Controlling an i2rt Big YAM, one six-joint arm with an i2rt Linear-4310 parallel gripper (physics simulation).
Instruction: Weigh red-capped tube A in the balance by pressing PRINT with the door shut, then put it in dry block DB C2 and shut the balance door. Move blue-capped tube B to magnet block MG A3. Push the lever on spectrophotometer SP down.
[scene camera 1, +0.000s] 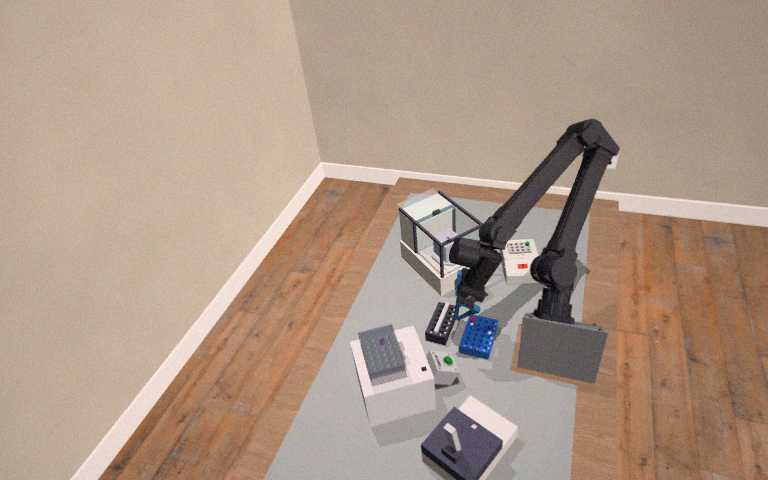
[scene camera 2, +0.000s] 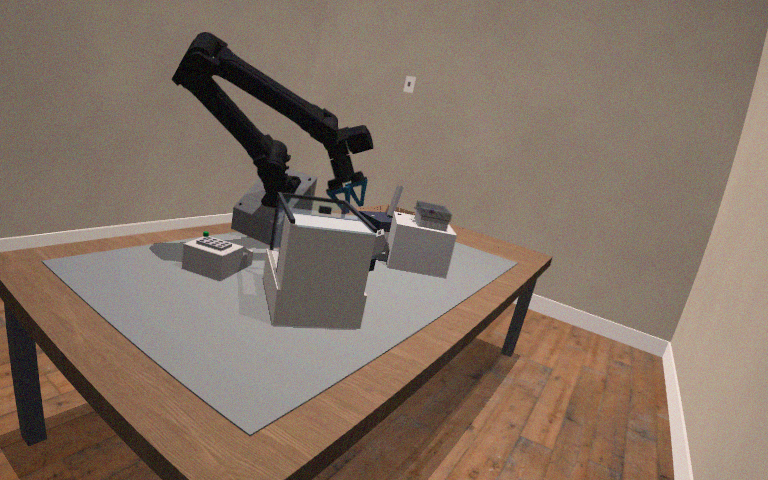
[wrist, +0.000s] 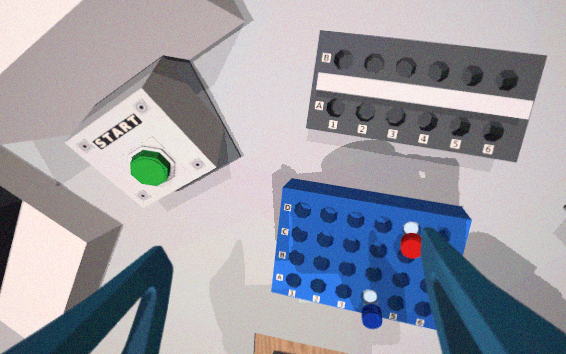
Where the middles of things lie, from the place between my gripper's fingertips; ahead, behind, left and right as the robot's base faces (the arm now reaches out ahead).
Labels:
I see the box with green START button (scene camera 1: 444, 369) 13 cm to the left of my hand, 11 cm below it and 5 cm ahead of it. Also, from my hand: glass-box balance (scene camera 2: 315, 273): 34 cm to the right, 9 cm ahead, 4 cm below; white block unit (scene camera 1: 395, 378): 18 cm to the left, 15 cm ahead, 6 cm below.

